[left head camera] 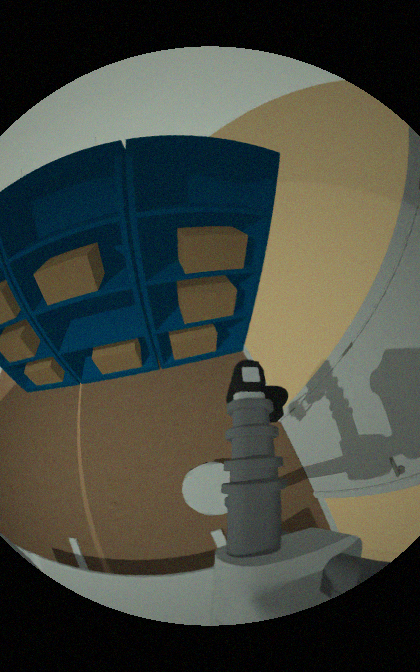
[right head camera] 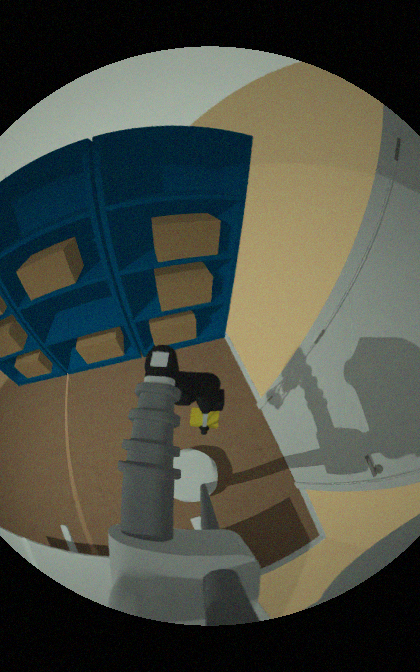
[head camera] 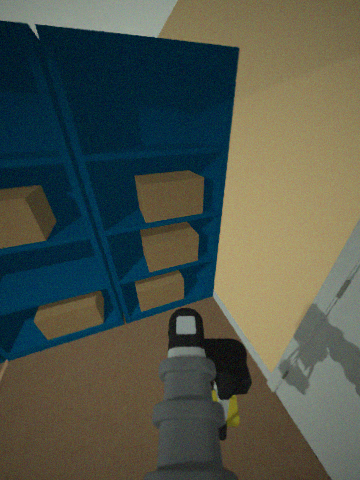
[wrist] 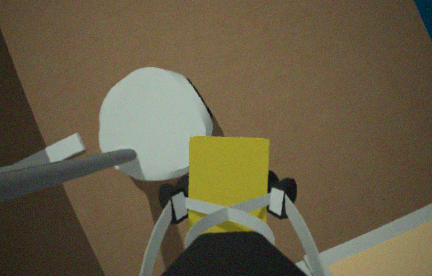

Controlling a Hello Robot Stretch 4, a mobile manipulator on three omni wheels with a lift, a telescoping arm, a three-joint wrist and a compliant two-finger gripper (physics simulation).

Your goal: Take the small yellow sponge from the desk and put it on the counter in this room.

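Seen in the pictures: gripper, fingertip midpoint: (wrist: 227, 188); robot's base at its link origin: (wrist: 163, 125).
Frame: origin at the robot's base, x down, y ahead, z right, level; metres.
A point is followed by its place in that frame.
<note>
The small yellow sponge (wrist: 229, 162) {x -0.883, y 0.270, z 0.057 m} (right head camera: 213, 419) (head camera: 233, 411) {x -0.882, y 0.253, z 0.124 m} is held between the two fingertips of my gripper (wrist: 227, 188) {x -0.837, y 0.266, z 0.087 m} (right head camera: 204, 421). The gripper is shut on it, with the fingers pressing its two sides, high above the brown floor. The sponge hangs to the right of the arm in the head view; the arm hides part of it there. In the left head view it is hidden. A pale surface (left head camera: 140, 590), which looks like the desk, shows at the lower edge of the left head view. I cannot make out the counter in these views.
Blue shelves (head camera: 227, 125) {x -1.535, y 1.395, z 0.290 m} (left head camera: 270, 200) (right head camera: 243, 180) with several brown boxes (head camera: 172, 197) {x -1.123, y 1.289, z -0.065 m} stand ahead. A tan wall (head camera: 290, 175) {x -1.332, y 0.937, z 0.496 m} is right of them, then a pale door-like panel (left head camera: 395, 310) with a handle. My round white base (wrist: 150, 120) {x -0.187, y 0.003, z -0.016 m} (right head camera: 195, 475) is below the gripper.
</note>
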